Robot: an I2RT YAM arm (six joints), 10 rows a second.
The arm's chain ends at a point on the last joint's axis. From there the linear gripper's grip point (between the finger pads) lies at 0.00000 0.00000 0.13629 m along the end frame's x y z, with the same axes.
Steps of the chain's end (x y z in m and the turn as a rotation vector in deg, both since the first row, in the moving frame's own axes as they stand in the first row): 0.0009, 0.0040, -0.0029, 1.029, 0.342, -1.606; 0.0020, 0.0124, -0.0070, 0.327, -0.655, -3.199; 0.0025, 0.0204, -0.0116, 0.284, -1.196, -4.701; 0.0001, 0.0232, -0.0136, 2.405, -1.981, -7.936; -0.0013, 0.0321, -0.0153, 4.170, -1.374, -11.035; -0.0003, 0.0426, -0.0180, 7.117, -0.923, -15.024; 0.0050, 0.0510, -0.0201, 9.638, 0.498, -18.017; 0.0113, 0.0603, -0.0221, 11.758, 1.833, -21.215; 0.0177, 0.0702, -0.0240, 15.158, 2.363, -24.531; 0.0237, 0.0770, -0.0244, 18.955, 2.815, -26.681
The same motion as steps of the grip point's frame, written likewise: 0.0017, 0.0015, -0.0029, 1.029, 0.342, -1.606; 0.0004, 0.0117, -0.0070, 0.327, -0.655, -3.199; -0.0004, 0.0198, -0.0116, 0.284, -1.196, -4.701; -0.0050, 0.0178, -0.0138, 2.405, -1.981, -7.936; -0.0055, 0.0226, -0.0157, 4.170, -1.374, -11.035; -0.0047, 0.0262, -0.0191, 7.117, -0.923, -15.024; 0.0026, 0.0284, -0.0220, 9.638, 0.498, -18.017; 0.0104, 0.0324, -0.0250, 11.758, 1.833, -21.215; 0.0155, 0.0345, -0.0288, 15.158, 2.363, -24.531; 0.0198, 0.0328, -0.0318, 18.955, 2.815, -26.681
